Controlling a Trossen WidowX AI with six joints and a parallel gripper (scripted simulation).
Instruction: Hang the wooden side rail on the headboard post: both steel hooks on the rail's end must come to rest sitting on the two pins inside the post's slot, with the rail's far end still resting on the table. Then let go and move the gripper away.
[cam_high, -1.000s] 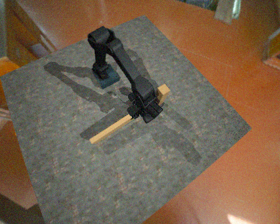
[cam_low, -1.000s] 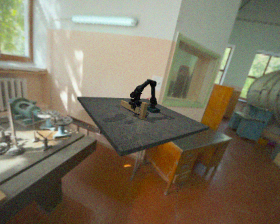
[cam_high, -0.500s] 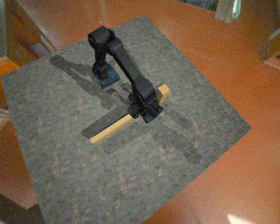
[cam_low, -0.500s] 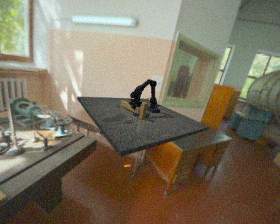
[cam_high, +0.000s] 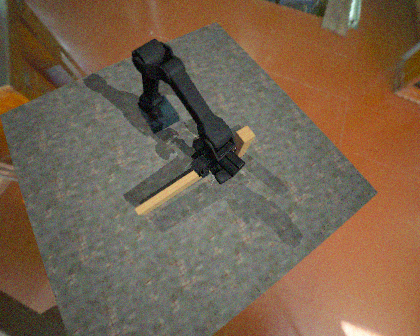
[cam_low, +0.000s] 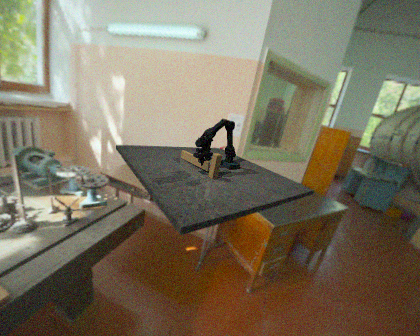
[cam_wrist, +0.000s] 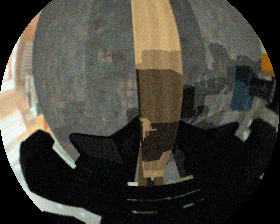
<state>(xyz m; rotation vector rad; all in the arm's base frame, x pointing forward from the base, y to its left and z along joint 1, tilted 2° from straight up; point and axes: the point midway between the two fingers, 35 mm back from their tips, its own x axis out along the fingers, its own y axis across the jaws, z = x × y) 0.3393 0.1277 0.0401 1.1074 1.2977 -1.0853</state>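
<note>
The headboard post lies 2 cm behind my gripper tip, 14 cm to the left of it and 4 cm above it.
</note>
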